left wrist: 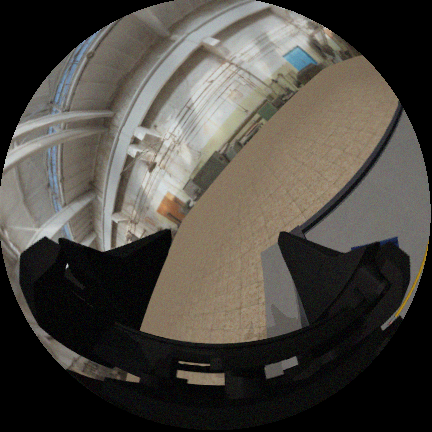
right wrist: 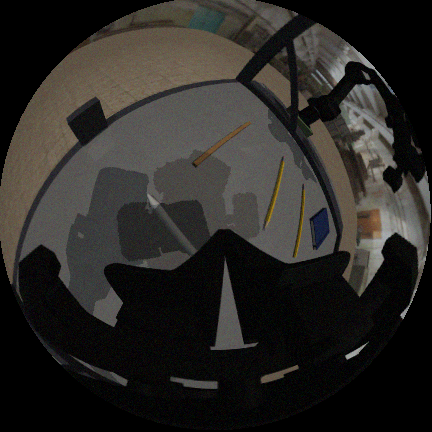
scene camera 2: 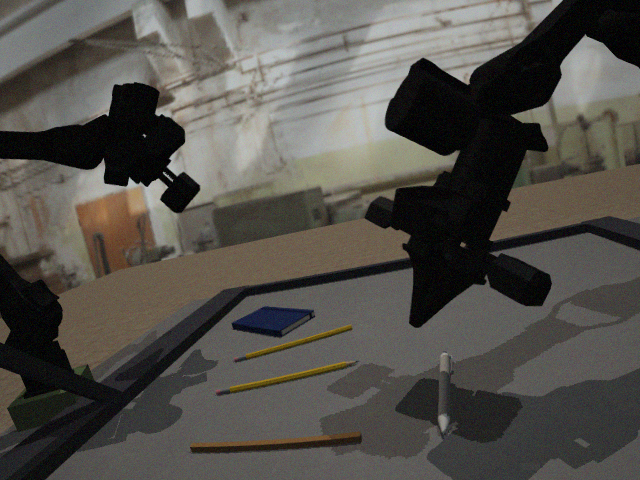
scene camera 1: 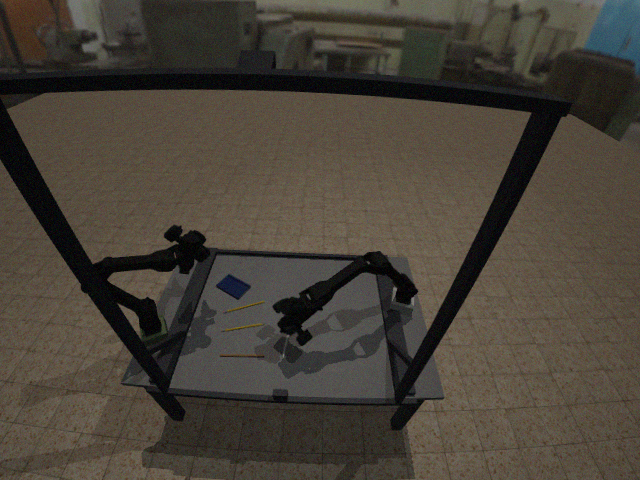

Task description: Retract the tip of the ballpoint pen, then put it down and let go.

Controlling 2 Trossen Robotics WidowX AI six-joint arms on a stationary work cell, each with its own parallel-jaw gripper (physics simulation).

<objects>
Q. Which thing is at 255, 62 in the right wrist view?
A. A black frame of posts.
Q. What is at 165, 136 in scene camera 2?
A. My left gripper.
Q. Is my left gripper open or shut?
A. Open.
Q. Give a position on a black frame of posts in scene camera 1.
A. At 260, 79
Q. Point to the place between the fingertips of my left gripper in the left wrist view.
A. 226, 236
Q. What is my left gripper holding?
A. Nothing.
</objects>
